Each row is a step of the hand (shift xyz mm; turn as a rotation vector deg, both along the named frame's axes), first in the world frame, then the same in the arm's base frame.
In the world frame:
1: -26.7 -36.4 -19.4 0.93 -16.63 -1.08
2: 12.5 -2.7 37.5 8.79 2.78 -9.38
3: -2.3 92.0 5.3 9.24 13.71 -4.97
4: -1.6 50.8 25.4 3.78 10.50 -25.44
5: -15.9 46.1 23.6 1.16 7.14 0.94
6: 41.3 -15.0 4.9 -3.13 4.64 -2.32
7: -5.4 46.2 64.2 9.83 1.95 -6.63
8: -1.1 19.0 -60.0 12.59 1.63 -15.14
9: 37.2 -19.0 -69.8 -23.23 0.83 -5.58
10: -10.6 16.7 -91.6 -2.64 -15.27 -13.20
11: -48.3 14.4 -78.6 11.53 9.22 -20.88
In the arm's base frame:
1: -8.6 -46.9 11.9 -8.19 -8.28 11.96
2: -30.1 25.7 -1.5 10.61 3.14 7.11
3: 46.3 47.5 -64.0 13.15 11.12 -1.19
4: 7.2 36.9 -42.6 27.20 -4.31 3.64
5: 3.8 23.4 -48.7 3.38 4.90 -4.22
6: -5.7 24.3 36.5 3.96 -1.01 -4.47
7: -27.6 50.6 -54.4 8.07 4.79 7.50
8: 59.3 -20.2 5.6 15.29 2.47 12.27
9: 52.4 -16.9 59.9 1.28 -18.86 -14.63
10: 82.3 -43.5 10.5 1.88 -16.01 12.43
11: 64.4 -65.3 -17.7 24.01 2.78 8.34

